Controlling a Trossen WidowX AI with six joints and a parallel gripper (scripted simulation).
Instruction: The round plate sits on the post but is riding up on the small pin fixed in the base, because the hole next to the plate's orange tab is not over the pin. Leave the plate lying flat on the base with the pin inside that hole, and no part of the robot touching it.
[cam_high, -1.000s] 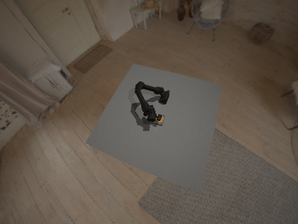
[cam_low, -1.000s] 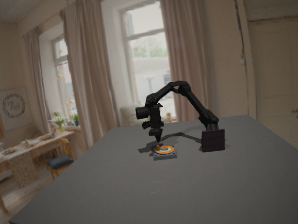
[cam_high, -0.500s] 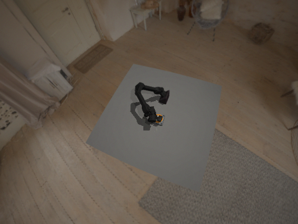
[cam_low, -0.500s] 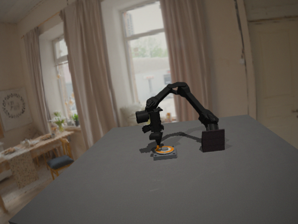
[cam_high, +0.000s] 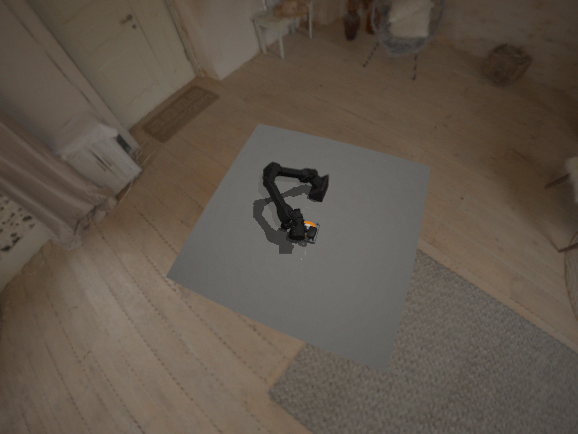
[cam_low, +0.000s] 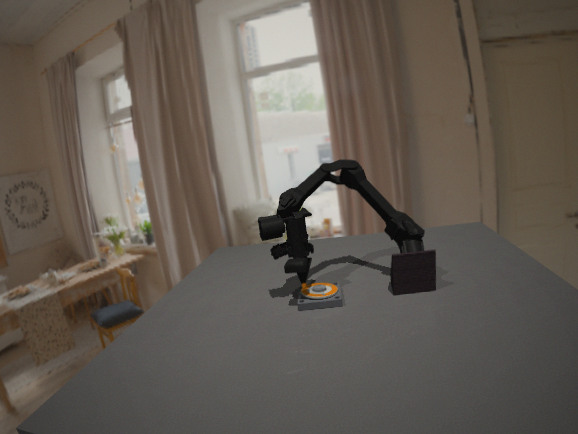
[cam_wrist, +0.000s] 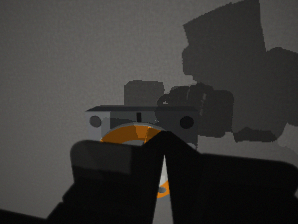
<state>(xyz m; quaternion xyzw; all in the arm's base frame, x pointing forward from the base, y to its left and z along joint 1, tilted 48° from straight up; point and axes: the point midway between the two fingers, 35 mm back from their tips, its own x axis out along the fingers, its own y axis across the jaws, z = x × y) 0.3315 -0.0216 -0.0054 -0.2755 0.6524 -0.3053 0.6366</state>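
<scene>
Right now the round plate is 3 cm behind my gripper tip, 2 cm to the left of it and 1 cm below it.
</scene>
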